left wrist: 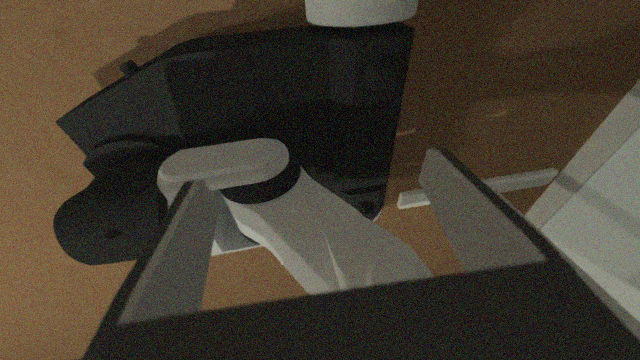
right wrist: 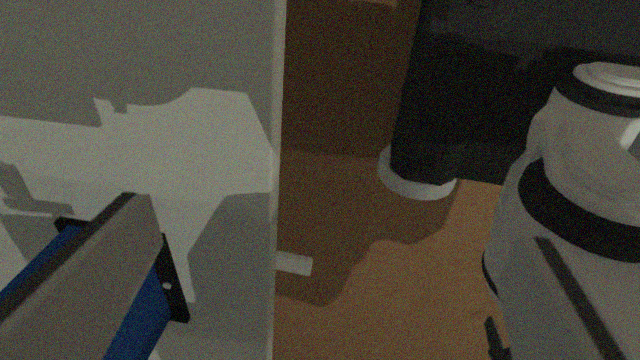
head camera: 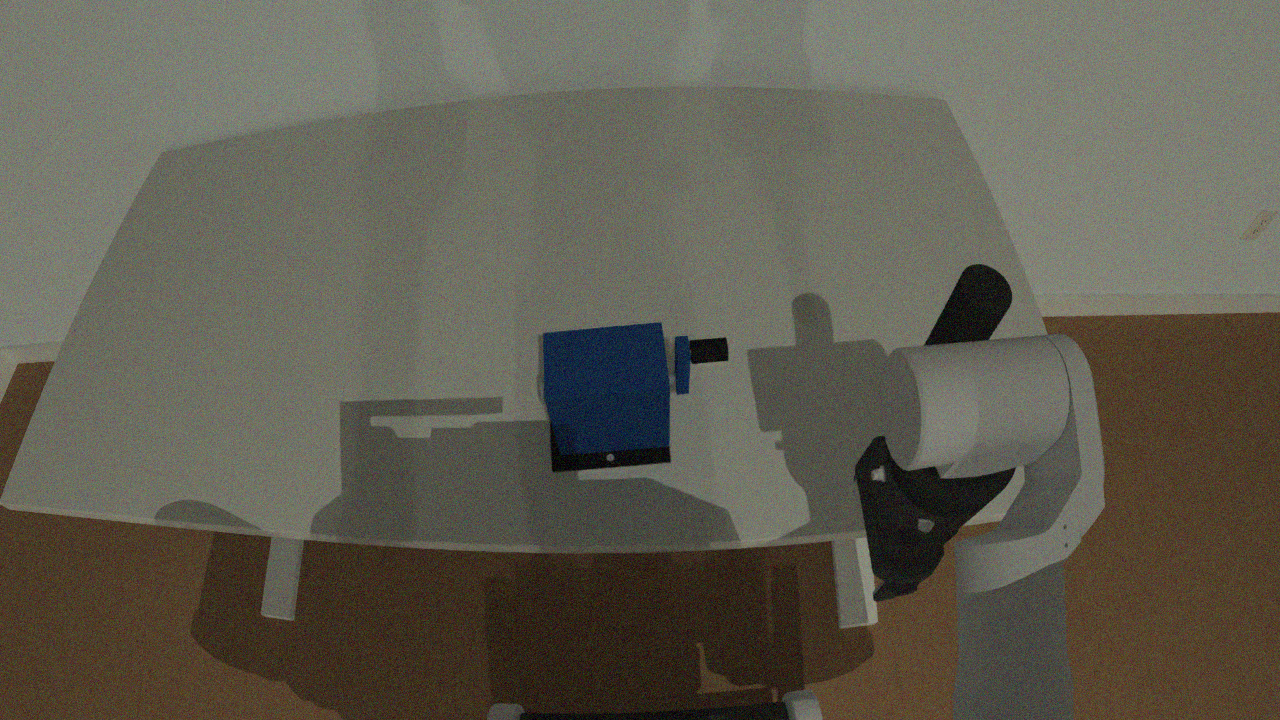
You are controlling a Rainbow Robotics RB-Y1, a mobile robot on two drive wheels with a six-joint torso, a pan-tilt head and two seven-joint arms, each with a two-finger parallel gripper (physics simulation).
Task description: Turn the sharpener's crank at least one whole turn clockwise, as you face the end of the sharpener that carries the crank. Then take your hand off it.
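Frame: origin at the robot's base, x ahead, y left, z up, level; centimetres.
Seen in the pictures: left gripper, fingertip midpoint: (left wrist: 318,179); right gripper, fingertip midpoint: (right wrist: 325,238) (head camera: 874,537).
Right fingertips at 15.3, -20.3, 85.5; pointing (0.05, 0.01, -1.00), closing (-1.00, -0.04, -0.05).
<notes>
Offsets run from my right fingertips to a thing's middle, as dx, dy, dz. "spot": to the spot under its first point. Level surfaces: height alone.
The blue sharpener {spot: +17.1, +22.4, -0.6} (head camera: 608,385) (right wrist: 137,320) stands on the table, with a black strip along its near edge in the head view. Its crank {+20.3, +15.4, -3.0} (head camera: 682,365) is on its right side there, and a black handle {spot: +19.9, +13.1, +0.2} (head camera: 708,350) sticks out to the right. My right gripper (head camera: 911,528) (right wrist: 325,238) is open and empty, to the right of the crank and apart from it, near the table's front right corner. One finger hides part of the sharpener in the right wrist view, where the crank does not show. My left gripper (left wrist: 318,179) is open, with nothing between its fingers.
The pale table {dz -13.4} (head camera: 268,268) (right wrist: 240,165) has its front edge below the sharpener in the head view, with brown floor {dz -85.4} (head camera: 1181,501) beyond its edges. A pale wall (head camera: 1118,134) rises behind it. The robot's black base (left wrist: 300,100) and the table's edge show in the left wrist view.
</notes>
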